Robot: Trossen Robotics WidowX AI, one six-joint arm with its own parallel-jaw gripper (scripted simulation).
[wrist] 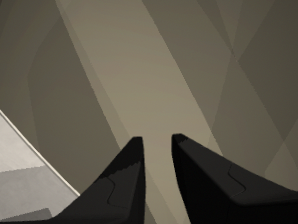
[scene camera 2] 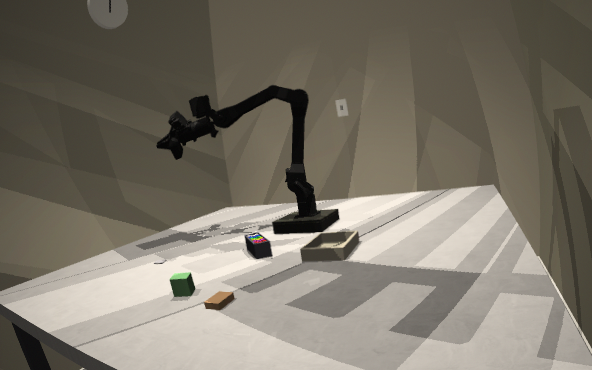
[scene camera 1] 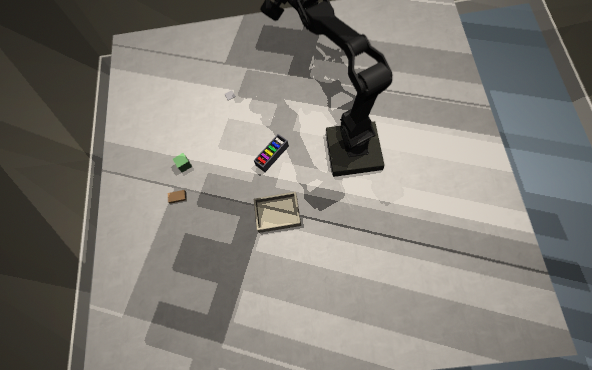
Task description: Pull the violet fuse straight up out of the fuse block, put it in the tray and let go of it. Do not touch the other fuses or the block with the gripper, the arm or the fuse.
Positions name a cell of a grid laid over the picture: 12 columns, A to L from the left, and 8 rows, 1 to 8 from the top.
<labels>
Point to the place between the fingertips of the gripper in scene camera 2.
D4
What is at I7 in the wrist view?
The gripper.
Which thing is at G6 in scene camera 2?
A beige tray.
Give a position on a beige tray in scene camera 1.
F5
</labels>
